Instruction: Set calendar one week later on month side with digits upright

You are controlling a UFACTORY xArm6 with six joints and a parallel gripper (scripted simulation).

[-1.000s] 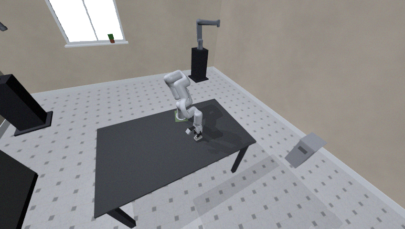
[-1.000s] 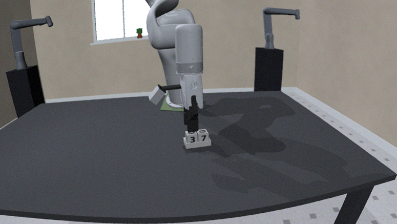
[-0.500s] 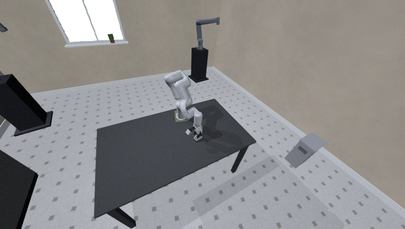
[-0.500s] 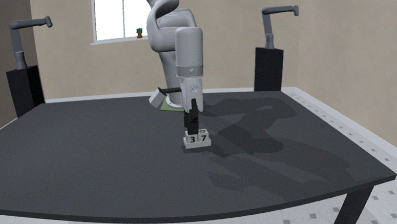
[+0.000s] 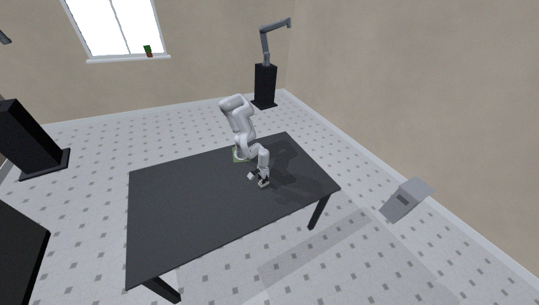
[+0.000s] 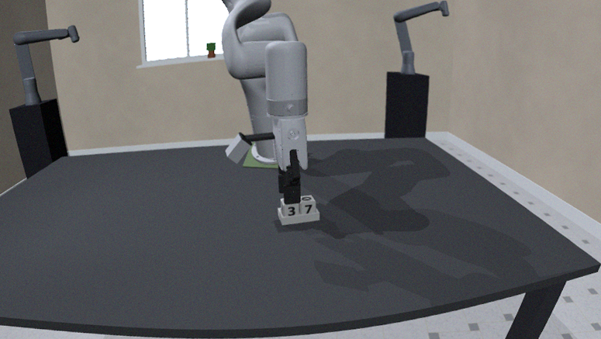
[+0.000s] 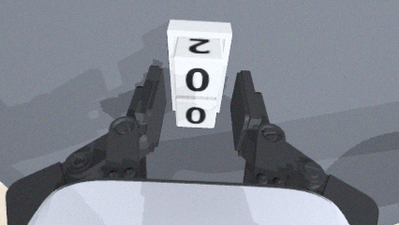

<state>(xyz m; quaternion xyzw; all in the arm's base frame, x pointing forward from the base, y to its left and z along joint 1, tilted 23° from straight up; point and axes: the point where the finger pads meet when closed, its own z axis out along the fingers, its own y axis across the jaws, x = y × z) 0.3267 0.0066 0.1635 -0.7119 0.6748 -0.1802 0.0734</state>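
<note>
The white calendar tray is 60 mm below my hand and 20 mm to the left of it.
</note>
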